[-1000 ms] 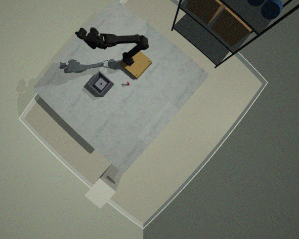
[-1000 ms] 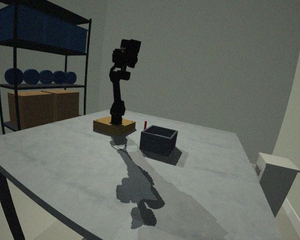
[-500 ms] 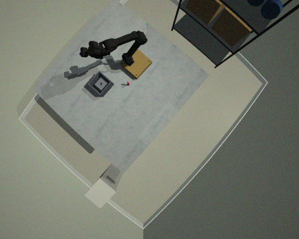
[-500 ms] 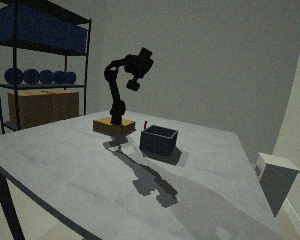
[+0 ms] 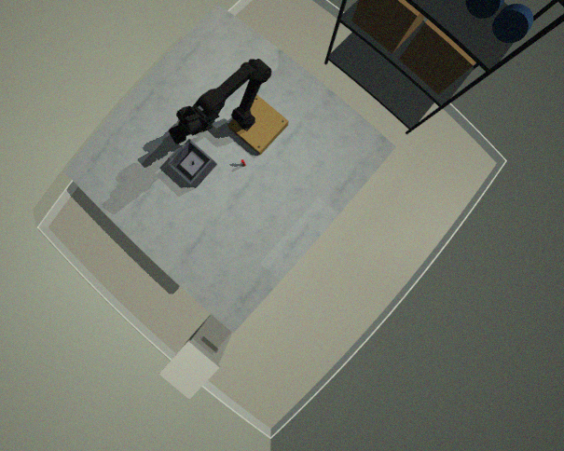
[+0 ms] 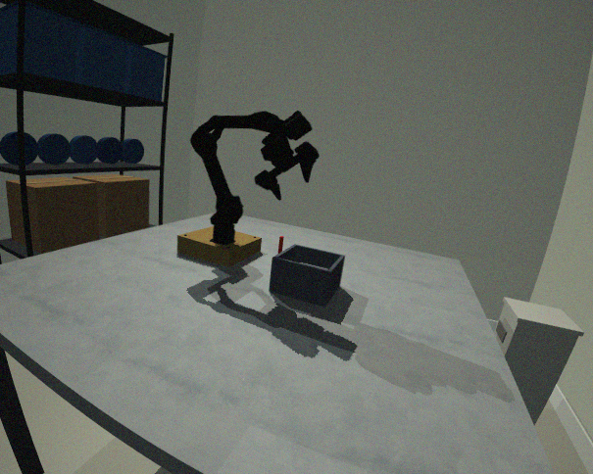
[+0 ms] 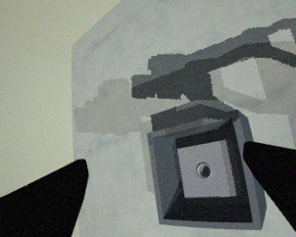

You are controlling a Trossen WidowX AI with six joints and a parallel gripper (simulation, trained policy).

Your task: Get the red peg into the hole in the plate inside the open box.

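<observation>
Right now my gripper tip is 23 cm above the red peg, 22 cm to the right of it and 10 cm past it. From my gripper tip the other things lie so: light plate 22 cm below, 6 cm ahead, 3 cm to the left; dark box 24 cm below, 6 cm ahead, 3 cm to the left.
</observation>
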